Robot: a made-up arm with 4 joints.
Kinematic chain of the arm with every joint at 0, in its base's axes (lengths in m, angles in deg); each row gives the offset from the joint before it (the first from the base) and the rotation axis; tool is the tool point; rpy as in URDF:
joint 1: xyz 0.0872 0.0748 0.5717 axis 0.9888 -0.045 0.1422
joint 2: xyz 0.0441 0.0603 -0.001 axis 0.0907 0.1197 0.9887
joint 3: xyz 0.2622 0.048 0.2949 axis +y
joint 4: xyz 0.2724 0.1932 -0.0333 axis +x
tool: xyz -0.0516 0.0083 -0.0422 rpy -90 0 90
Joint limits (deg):
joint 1: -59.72..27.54
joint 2: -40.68..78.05
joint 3: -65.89..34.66
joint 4: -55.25..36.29
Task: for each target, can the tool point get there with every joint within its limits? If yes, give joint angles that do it. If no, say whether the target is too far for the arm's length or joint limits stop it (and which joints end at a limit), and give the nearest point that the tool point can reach.
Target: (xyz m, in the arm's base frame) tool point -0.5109 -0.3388 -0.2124
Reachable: no: too far | nearest point 0.0620 0.4572 0.2020 | short by 1.065 m
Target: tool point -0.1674 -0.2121 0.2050
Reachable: no: joint limits stop it (at a limit: joint 1, joint 2, joint 3) | nearest point 0.0742 0.4502 0.2038 | short by 0.705 m
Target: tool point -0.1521 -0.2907 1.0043
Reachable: no: joint limits stop it (at a limit: joint 1, joint 2, joint 3, joint 4) | nearest point 0.0066 0.3095 1.2462 | short by 0.666 m
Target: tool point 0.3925 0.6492 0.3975
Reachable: yes | joints -42.40 49.11 -14.17 -44.09
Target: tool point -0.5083 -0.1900 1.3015
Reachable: no: too far | nearest point 0.0066 0.3095 1.2462 | short by 0.719 m
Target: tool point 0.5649 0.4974 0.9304
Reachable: yes | joints -8.97 7.48 -52.99 15.88
